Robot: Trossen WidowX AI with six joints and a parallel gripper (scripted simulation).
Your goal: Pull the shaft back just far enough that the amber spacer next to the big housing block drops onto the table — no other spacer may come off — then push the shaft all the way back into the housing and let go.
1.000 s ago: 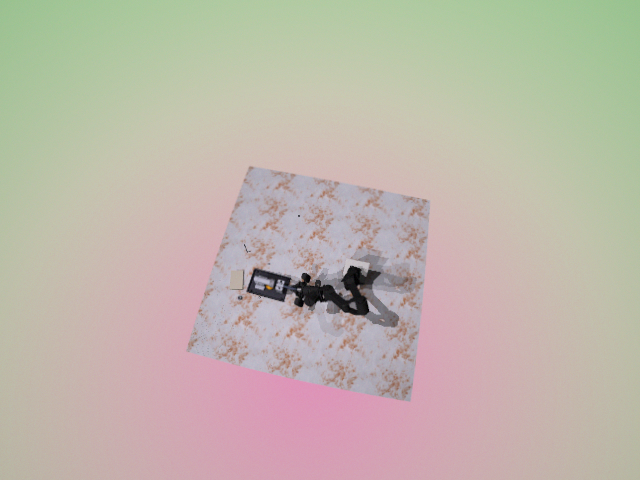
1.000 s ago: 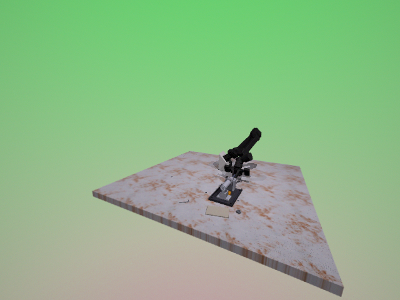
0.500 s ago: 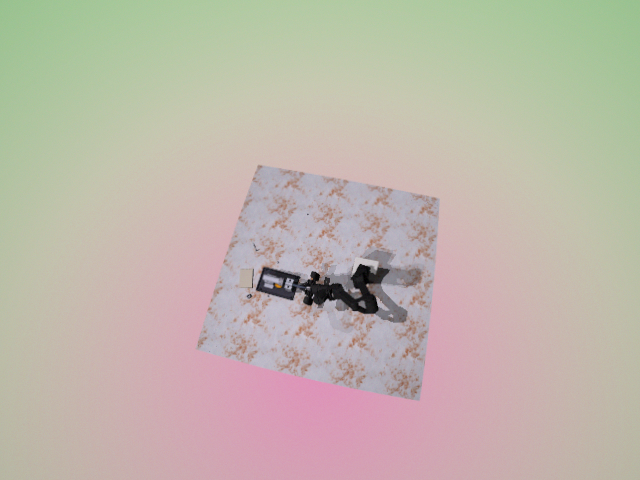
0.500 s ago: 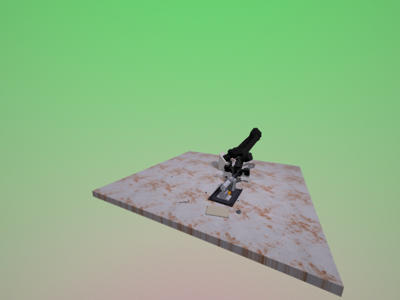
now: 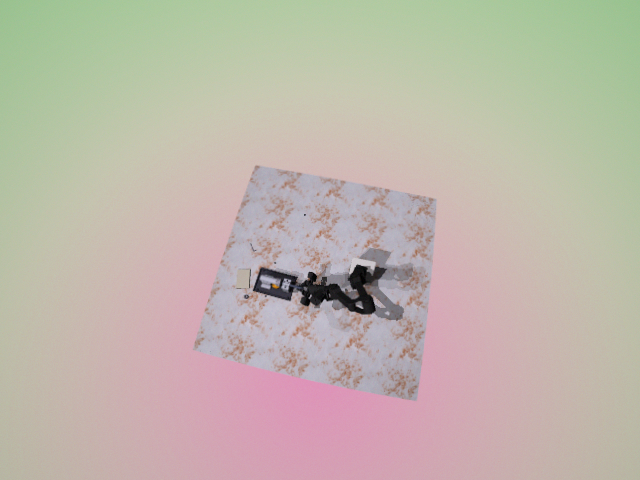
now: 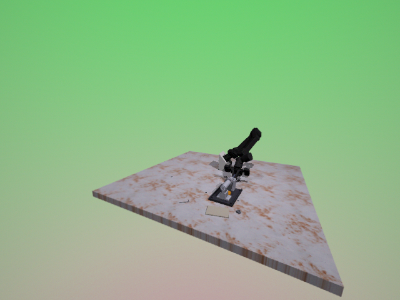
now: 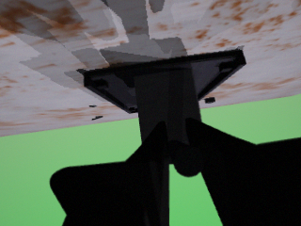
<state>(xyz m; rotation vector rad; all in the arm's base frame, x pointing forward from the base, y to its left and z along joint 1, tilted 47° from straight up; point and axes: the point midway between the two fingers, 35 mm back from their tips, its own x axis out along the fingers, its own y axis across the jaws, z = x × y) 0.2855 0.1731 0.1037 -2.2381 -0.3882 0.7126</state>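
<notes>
Right now the amber spacer is 13 cm ahead of my gripper tip, 1 cm to the left of it and 5 cm below it. Also, from my gripper tip: thin dark pin: 35 cm ahead, 16 cm to the right, 6 cm below; then dark ring: 28 cm ahead, 14 cm to the left, 6 cm below; then beige card: 34 cm ahead, 4 cm to the left, 6 cm below.
</notes>
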